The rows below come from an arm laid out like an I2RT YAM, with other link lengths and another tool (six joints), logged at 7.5 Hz.
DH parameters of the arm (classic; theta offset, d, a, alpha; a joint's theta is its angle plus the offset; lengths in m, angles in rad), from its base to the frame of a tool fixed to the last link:
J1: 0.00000 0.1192 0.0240 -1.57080
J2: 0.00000 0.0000 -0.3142 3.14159
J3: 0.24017 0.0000 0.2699 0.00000
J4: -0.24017 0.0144 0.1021 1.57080
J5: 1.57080 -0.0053 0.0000 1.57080
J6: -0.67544 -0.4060 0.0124 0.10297
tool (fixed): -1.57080 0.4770 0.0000 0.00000
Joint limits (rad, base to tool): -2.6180..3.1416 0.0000..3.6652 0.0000..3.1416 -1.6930..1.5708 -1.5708..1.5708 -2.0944..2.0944
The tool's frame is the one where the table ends.
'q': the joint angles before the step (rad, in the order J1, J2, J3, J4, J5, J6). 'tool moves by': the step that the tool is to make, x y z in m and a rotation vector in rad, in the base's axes. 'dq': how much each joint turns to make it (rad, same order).
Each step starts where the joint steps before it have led.
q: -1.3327, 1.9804, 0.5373, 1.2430, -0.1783, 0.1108
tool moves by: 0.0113, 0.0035, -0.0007, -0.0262, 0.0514, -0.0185
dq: 0.0325, 0.0010, -0.0048, 0.0115, 0.0610, -0.0458
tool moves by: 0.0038, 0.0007, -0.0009, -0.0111, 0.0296, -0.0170
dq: 0.0117, 0.0010, -0.0007, 0.0018, 0.0343, -0.0255
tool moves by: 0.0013, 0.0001, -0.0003, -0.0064, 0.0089, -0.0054
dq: 0.0039, 0.0029, 0.0002, 0.0057, 0.0111, -0.0084
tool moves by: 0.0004, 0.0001, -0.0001, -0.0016, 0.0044, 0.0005
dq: 0.0006, 0.0001, 0.0001, -0.0001, 0.0010, -0.0046
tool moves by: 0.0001, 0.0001, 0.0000, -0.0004, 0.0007, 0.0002
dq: 0.0002, -0.0001, -0.0002, 0.0003, 0.0002, -0.0008
